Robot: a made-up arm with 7 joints.
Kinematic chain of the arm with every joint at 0, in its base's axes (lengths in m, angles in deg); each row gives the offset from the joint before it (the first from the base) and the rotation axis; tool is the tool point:
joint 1: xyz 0 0 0 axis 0 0.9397 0.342
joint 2: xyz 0 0 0 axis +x
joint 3: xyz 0 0 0 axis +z
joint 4: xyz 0.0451 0 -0.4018 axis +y
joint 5: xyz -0.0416 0 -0.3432 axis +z
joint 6: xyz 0 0 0 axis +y
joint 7: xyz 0 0 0 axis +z
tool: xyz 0 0 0
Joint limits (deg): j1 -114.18..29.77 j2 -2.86..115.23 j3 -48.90..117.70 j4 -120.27..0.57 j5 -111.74..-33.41 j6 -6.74..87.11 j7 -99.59..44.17
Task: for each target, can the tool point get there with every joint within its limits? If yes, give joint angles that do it. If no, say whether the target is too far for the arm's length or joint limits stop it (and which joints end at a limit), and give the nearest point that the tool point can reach.
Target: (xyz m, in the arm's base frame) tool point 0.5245 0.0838 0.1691
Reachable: yes | joints -57.67 38.06 2.06 -97.63 -102.24 73.59 -4.54
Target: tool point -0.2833 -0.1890 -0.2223
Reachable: no: joint limits stop it (at a limit: joint 1, joint 3, joint 4) | nearest point 0.0702 -0.1246 -0.4255 | short by 0.413 m
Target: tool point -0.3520 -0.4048 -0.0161
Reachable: no: joint limits stop it (at a limit: joint 1, joint 2, joint 3, joint 4) | nearest point 0.0281 -0.4268 0.1361 | short by 0.410 m
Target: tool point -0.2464 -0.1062 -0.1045
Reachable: no: joint limits stop it (at a limit: joint 1, joint 2, joint 3, joint 4) | nearest point -0.3293 0.2621 -0.1561 | short by 0.381 m
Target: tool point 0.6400 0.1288 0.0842
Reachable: yes | joints -64.19 17.54 29.25 -70.80 -69.61 33.36 -18.67
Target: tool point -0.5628 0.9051 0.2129
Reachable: no: too far | nearest point -0.3115 0.6304 0.1650 | short by 0.375 m
